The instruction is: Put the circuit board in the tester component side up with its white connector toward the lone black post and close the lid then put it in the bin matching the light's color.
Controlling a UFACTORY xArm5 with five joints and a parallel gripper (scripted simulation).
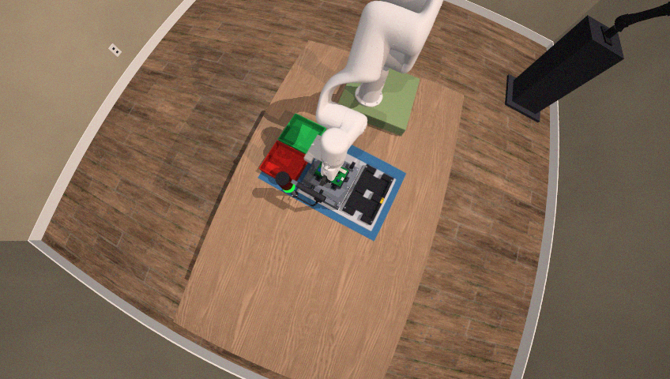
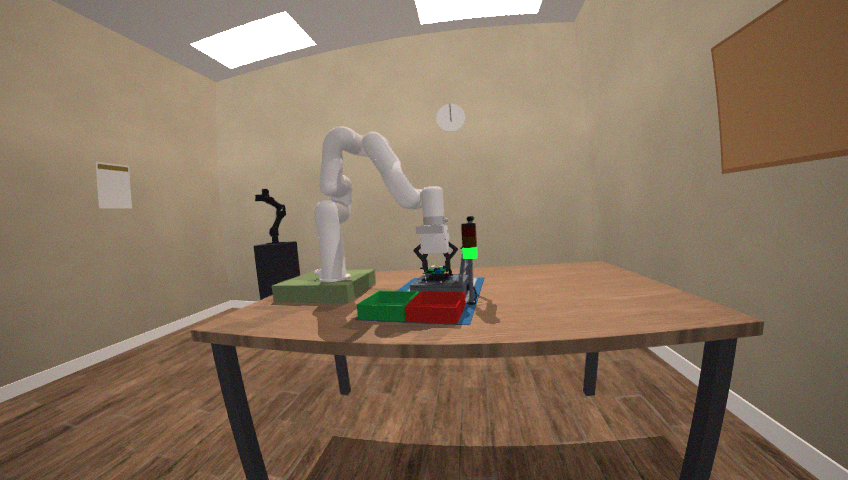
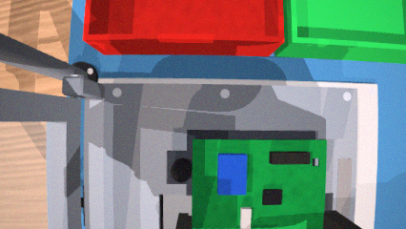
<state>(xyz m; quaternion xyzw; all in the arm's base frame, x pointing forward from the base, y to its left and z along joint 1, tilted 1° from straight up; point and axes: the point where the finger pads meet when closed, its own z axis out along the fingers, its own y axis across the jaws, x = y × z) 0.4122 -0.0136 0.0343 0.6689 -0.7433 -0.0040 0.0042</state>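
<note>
My hand is 190 mm to the left of the green bin, 130 mm past it and 90 mm above it. Also, from my hand: clear lid: 110 mm ahead, 80 mm above, 10 mm to the right; green circuit board: 10 mm below; red bin: 200 mm to the right, 90 mm below, 20 mm ahead.
</note>
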